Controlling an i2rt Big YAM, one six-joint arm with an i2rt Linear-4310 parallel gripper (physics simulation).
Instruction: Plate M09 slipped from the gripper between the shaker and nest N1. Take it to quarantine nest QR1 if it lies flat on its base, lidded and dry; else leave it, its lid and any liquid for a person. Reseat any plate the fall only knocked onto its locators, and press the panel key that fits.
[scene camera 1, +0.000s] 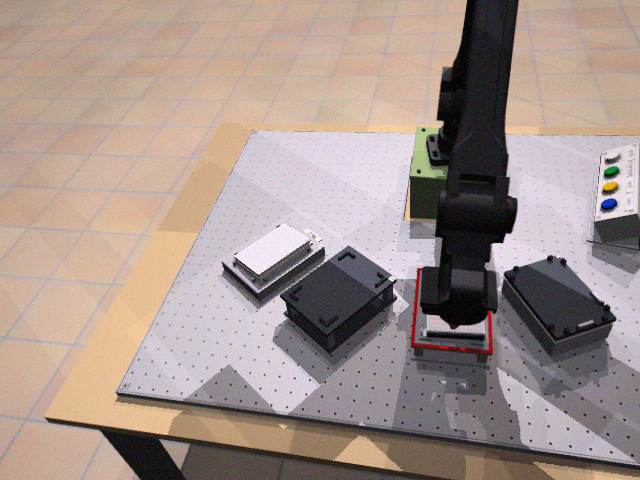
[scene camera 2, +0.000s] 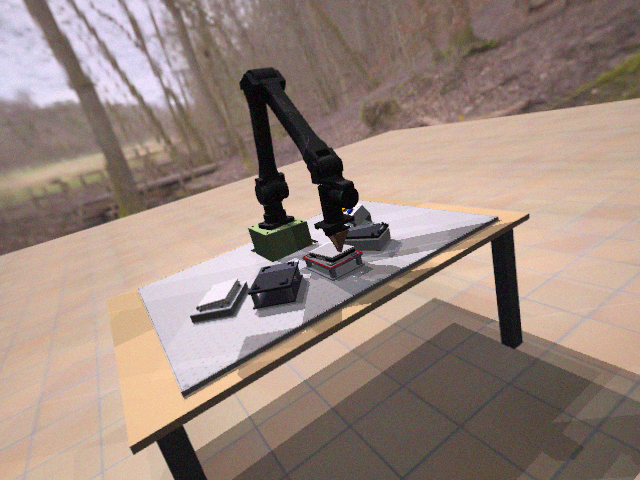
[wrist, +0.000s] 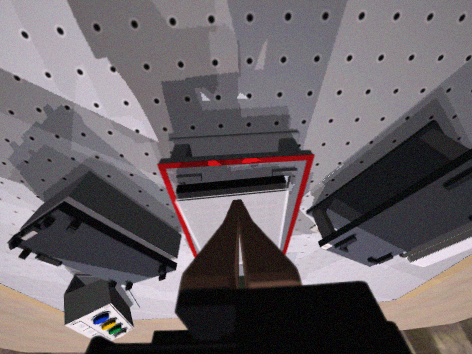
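Seen in the pictures: gripper, fingertip midpoint: (scene camera 1: 452, 325) (scene camera 2: 339, 251) (wrist: 237, 205); arm's base at its link origin: (scene camera 2: 276, 224).
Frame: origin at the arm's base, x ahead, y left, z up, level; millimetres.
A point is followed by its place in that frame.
My gripper (scene camera 1: 453, 327) {x 406, y -69, z -32 mm} (scene camera 2: 339, 250) {x 406, y -69, z -32 mm} (wrist: 237, 205) {x 406, y -69, z -32 mm} is shut and empty, pointing down, its tips at or just above a white-topped plate (scene camera 1: 476, 327) {x 411, y -35, z -32 mm} (scene camera 2: 328, 251) {x 363, y -76, z -34 mm} (wrist: 215, 215) {x 398, y -49, z -33 mm}. Whether they touch is unclear. That plate lies in the red-edged nest (scene camera 1: 415, 315) {x 367, y -121, z -53 mm} (scene camera 2: 330, 267) {x 415, y -125, z -56 mm} (wrist: 190, 163) {x 438, y -40, z -53 mm}; a dark band shows along its front edge, and I cannot tell if it is fully seated. Another white-topped plate (scene camera 1: 271, 249) {x 197, y -374, z -51 mm} (scene camera 2: 219, 293) {x 210, y -380, z -50 mm} lies on a grey nest (scene camera 1: 261, 291) {x 283, y -388, z -72 mm} at the left. Plate and nest labels are unreadable. The panel (scene camera 1: 617, 206) {x 168, y 252, z -24 mm} (wrist: 97, 320) {x 165, y 241, z -23 mm} has blue, yellow, green and whitish keys. No liquid is discernible.
A raised dark platform (scene camera 1: 338, 294) {x 325, y -246, z -41 mm} (scene camera 2: 276, 279) {x 337, y -260, z -41 mm} (wrist: 390, 227) {x 315, y -220, z -41 mm} with corner locators stands between the grey and red-edged nests. A dark-topped unit (scene camera 1: 558, 297) {x 355, y 101, z -39 mm} (scene camera 2: 369, 232) {x 383, y 92, z -39 mm} (wrist: 100, 240) {x 380, y 74, z -39 mm} with edge pegs stands on the panel side. The arm's green base block (scene camera 1: 423, 196) {x 76, y -76, z -47 mm} (scene camera 2: 281, 242) {x 80, y -53, z -46 mm} is behind.
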